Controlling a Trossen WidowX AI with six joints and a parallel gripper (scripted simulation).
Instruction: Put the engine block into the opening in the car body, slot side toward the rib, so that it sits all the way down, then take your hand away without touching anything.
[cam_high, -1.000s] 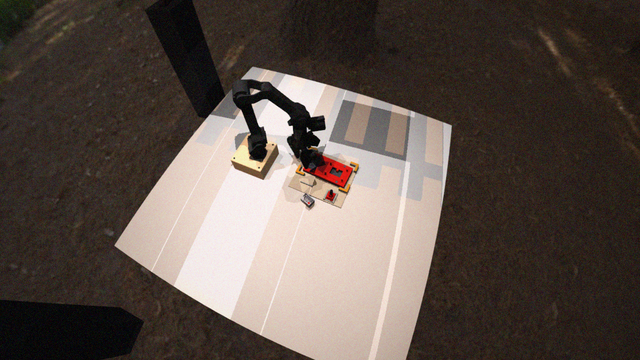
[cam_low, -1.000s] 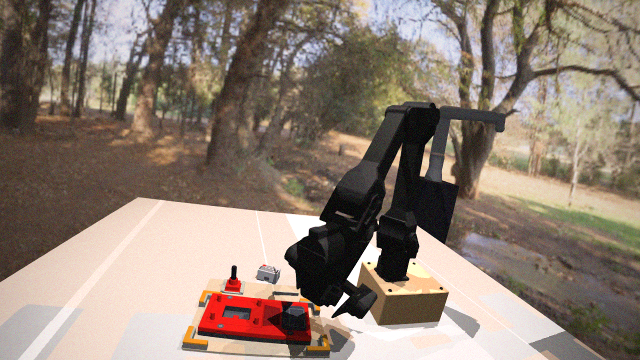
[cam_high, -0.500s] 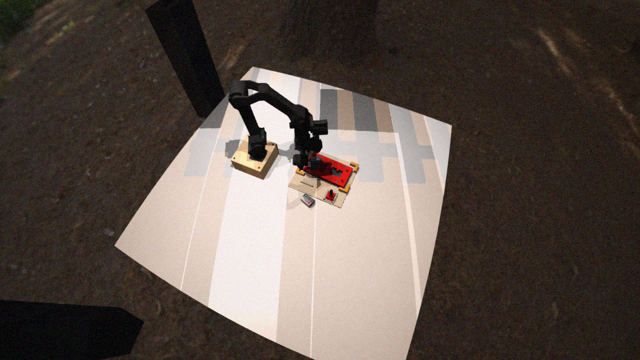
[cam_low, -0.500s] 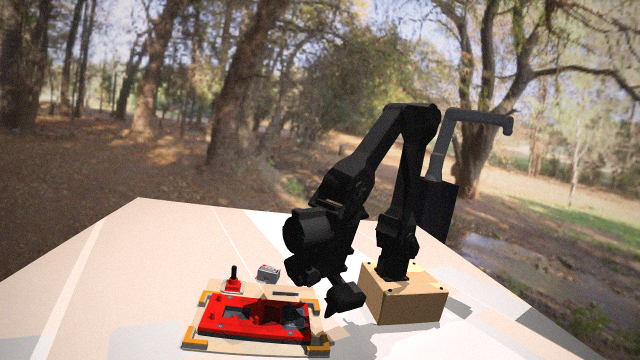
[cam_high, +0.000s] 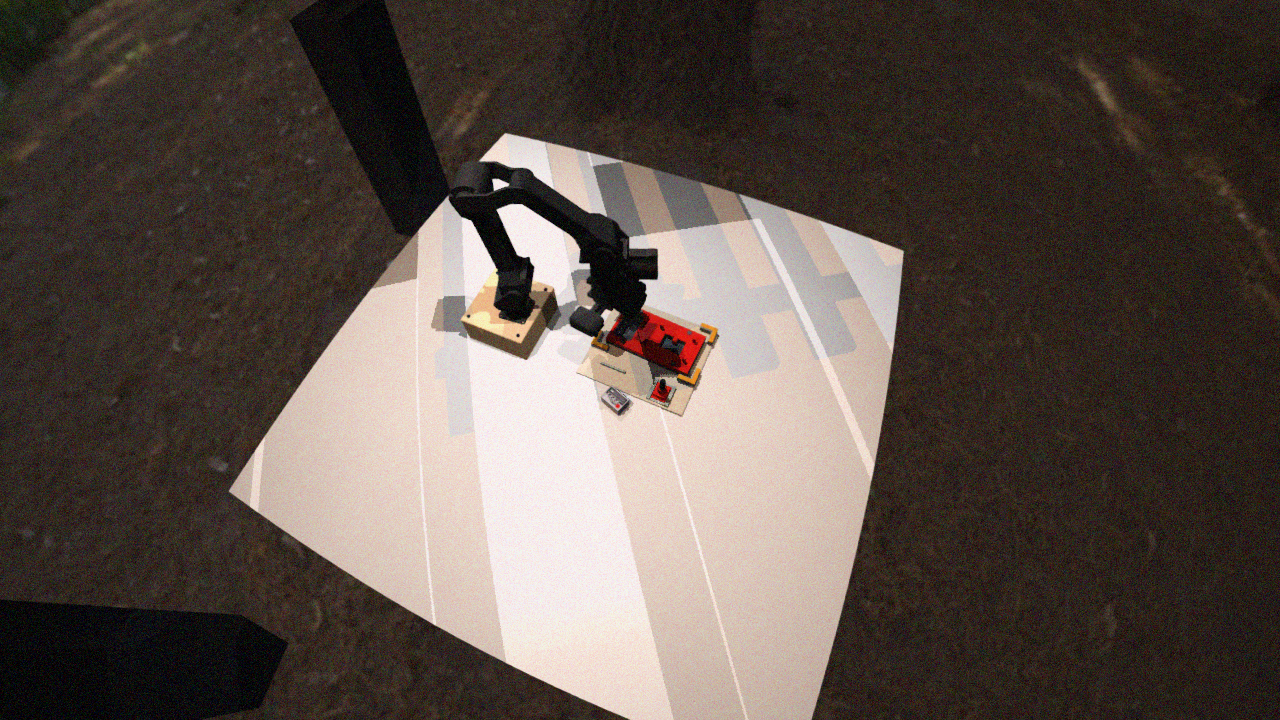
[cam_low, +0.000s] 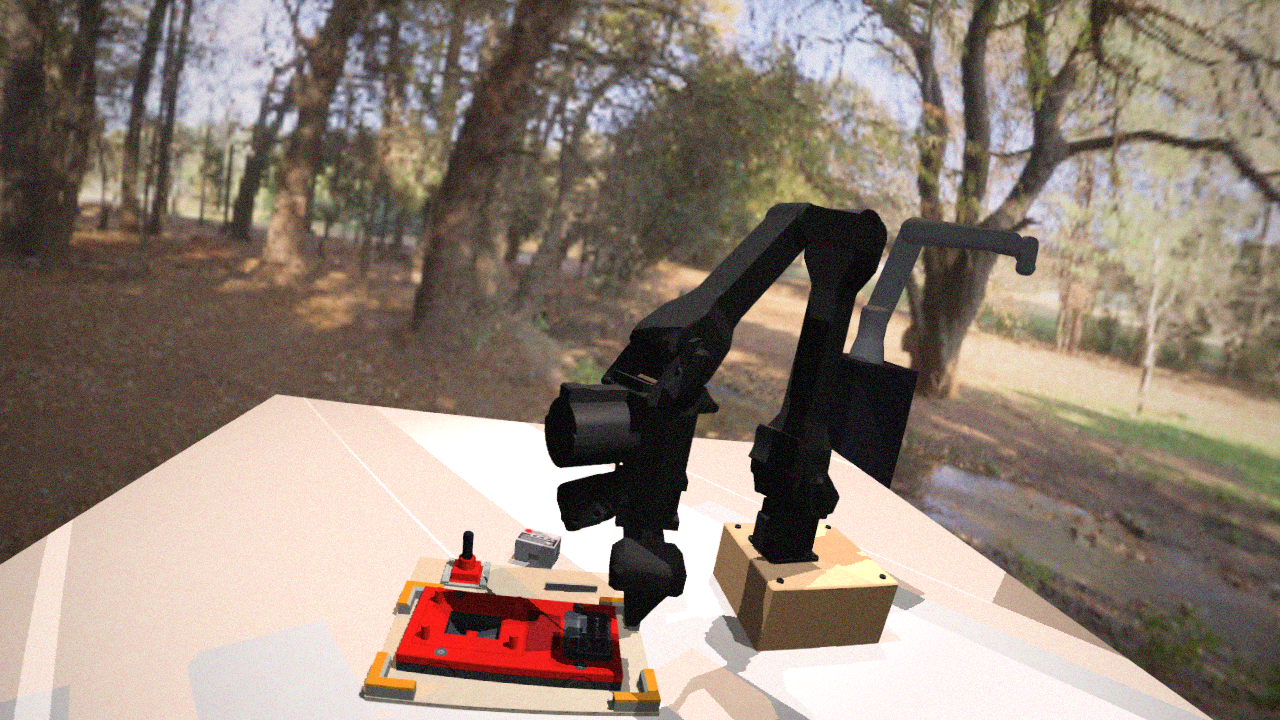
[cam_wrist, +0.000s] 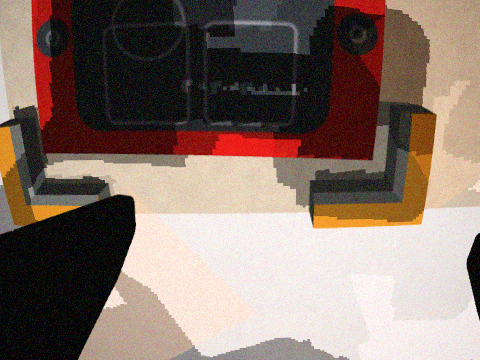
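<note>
Now: gripper tip 70 mm short of the grey engine block, 150 mm to the left of it and 40 mm above it.
</note>
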